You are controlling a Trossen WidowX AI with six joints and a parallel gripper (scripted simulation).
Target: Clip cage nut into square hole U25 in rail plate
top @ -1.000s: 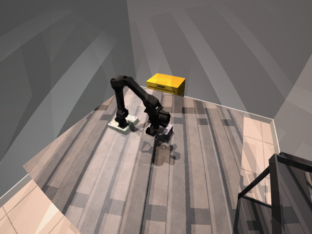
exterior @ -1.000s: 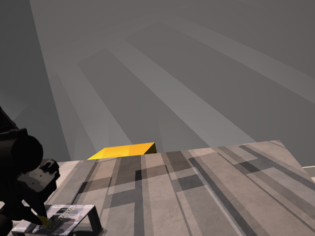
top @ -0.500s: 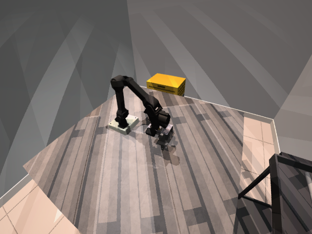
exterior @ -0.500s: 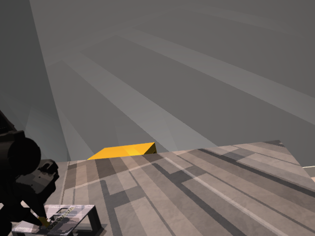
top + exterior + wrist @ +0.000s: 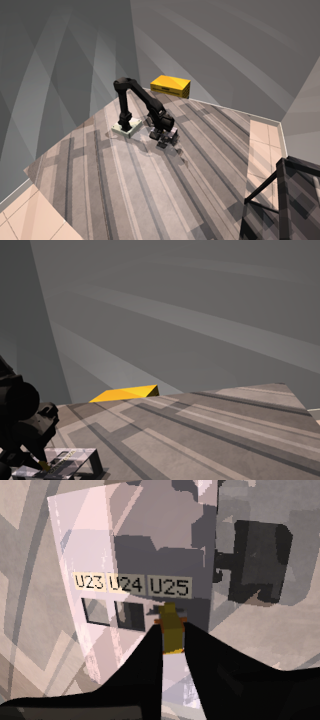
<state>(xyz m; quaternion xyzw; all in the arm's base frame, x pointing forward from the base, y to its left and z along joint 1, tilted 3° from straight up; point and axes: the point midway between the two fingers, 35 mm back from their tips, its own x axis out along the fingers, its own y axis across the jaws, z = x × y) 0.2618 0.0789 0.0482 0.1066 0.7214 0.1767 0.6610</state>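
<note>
My gripper tip is now 1 cm above the cage nut.
</note>
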